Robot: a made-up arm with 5 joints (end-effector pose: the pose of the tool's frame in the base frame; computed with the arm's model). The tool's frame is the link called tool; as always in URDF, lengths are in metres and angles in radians. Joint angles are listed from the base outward.
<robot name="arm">
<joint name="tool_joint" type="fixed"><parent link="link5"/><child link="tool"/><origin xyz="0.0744 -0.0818 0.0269"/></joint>
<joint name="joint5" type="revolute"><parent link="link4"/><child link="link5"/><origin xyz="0.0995 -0.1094 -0.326"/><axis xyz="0 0 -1"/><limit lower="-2.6" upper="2.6" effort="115" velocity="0.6"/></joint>
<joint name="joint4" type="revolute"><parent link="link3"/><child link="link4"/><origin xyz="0.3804 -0.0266 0.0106"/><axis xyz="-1 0 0"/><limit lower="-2.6" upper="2.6" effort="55" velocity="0.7"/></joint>
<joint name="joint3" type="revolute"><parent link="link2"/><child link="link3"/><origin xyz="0.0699 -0.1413 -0.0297"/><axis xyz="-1 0 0"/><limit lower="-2.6" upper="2.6" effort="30" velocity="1.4"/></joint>
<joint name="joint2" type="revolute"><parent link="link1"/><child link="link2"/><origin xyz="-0.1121 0.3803 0.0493"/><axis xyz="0 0 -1"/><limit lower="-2.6" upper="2.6" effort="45" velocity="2.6"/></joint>
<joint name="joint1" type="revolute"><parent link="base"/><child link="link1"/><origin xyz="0 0 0.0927"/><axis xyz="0 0 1"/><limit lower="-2.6" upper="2.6" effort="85" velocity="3"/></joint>
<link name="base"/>
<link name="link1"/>
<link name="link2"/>
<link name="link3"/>
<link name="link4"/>
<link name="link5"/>
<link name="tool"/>
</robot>
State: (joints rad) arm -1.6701 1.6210 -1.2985 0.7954 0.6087
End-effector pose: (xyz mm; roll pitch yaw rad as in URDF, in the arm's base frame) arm -137.5 361.9 -278.1 0.4241 0.2793 2.4439
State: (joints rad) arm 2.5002 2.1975 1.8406 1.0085 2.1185
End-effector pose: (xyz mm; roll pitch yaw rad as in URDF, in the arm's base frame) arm 308.9 -321.8 459.1 2.9861 -0.2487 2.4407
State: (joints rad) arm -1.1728 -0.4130 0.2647 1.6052 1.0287
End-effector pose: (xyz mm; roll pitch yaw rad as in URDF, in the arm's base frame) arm 416.5 -386.4 423.4 -2.1095 -0.9590 -0.3048
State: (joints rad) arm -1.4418 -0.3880 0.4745 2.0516 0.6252
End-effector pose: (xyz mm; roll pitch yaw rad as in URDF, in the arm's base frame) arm 506.9 -404.7 504.7 -2.6210 -0.3447 -0.5213
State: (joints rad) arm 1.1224 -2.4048 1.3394 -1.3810 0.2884
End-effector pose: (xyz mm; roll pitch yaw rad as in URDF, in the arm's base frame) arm -1070.7 147.9 -166.9 0.0399 0.0118 -3.0441
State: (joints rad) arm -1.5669 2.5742 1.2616 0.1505 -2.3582
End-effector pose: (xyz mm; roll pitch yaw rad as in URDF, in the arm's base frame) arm 445.3 815.2 92.5 1.3486 0.7710 -1.1556
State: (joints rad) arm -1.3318 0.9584 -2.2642 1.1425 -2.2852
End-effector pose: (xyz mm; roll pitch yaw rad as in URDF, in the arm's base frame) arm 75.2 -314.8 -44.4 -0.9366 -0.7485 0.3872
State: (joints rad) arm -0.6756 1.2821 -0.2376 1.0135 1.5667
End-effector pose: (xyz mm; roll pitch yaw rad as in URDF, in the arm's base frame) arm -499.2 125.8 31.8 -0.0040 -0.7759 2.7604
